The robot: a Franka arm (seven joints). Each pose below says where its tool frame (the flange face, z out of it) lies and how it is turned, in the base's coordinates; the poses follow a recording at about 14 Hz.
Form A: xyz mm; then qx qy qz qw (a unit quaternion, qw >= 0).
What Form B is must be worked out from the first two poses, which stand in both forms.
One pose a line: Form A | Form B
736 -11 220 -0.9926 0.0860 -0.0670 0.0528 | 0.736 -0.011 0.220 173.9 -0.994 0.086 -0.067
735 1 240 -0.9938 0.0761 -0.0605 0.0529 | 0.735 0.001 0.240 173.9 -0.995 0.076 -0.061
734 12 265 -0.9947 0.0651 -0.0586 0.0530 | 0.734 0.012 0.265 173.9 -0.996 0.065 -0.059
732 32 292 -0.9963 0.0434 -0.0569 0.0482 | 0.732 0.032 0.292 174.5 -0.997 0.043 -0.057
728 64 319 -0.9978 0.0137 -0.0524 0.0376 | 0.728 0.064 0.319 175.7 -0.999 0.014 -0.052
